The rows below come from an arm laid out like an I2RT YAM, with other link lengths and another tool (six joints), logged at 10 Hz.
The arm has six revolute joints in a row. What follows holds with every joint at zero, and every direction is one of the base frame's.
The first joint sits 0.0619 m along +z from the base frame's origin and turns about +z.
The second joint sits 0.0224 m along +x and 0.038 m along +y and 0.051 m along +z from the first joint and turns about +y.
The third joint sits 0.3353 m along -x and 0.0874 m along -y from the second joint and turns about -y.
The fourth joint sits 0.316 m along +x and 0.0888 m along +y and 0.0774 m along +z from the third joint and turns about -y.
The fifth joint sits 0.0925 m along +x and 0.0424 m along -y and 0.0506 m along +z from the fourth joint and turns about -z.
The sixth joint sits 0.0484 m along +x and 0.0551 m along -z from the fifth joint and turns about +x.
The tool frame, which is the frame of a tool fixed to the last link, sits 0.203 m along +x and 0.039 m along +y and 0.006 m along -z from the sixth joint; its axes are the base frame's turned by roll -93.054, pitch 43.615 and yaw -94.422 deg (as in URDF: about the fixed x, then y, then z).
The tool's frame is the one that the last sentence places.
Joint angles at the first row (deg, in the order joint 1, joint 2, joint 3, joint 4, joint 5, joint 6):
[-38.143, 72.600, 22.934, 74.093, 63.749, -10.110]
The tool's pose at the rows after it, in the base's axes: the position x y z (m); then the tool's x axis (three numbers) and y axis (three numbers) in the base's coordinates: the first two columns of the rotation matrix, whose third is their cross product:
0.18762 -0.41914 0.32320 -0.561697 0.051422 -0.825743 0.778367 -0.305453 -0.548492
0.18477 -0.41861 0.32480 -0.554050 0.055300 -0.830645 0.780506 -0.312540 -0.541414
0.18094 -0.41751 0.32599 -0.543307 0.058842 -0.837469 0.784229 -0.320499 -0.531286
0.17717 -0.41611 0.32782 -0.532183 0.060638 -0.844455 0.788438 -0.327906 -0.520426
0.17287 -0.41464 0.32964 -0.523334 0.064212 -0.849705 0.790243 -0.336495 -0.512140
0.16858 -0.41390 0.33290 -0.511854 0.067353 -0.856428 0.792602 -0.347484 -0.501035
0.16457 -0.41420 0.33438 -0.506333 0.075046 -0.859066 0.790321 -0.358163 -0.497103
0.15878 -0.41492 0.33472 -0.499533 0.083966 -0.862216 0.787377 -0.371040 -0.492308
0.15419 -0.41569 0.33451 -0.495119 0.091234 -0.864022 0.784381 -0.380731 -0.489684
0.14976 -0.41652 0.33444 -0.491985 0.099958 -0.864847 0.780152 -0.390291 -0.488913
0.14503 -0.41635 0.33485 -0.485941 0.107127 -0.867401 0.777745 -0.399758 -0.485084
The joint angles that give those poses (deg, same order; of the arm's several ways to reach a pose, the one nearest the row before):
[-38.144, 72.597, 22.938, 73.981, 64.481, -9.762]
[-38.145, 72.364, 23.026, 74.002, 65.028, -9.668]
[-38.150, 72.029, 22.941, 74.125, 65.643, -9.405]
[-38.145, 71.556, 22.849, 74.171, 66.180, -9.142]
[-38.157, 71.055, 22.753, 74.267, 66.784, -9.140]
[-38.238, 70.691, 22.934, 74.409, 67.441, -9.140]
[-38.421, 70.621, 23.159, 74.530, 68.089, -9.359]
[-38.847, 70.580, 23.203, 74.749, 68.677, -9.404]
[-39.240, 70.578, 23.204, 74.881, 69.069, -9.405]
[-39.613, 70.559, 23.291, 74.867, 69.515, -9.493]
[-39.880, 70.317, 23.291, 74.825, 70.042, -9.491]

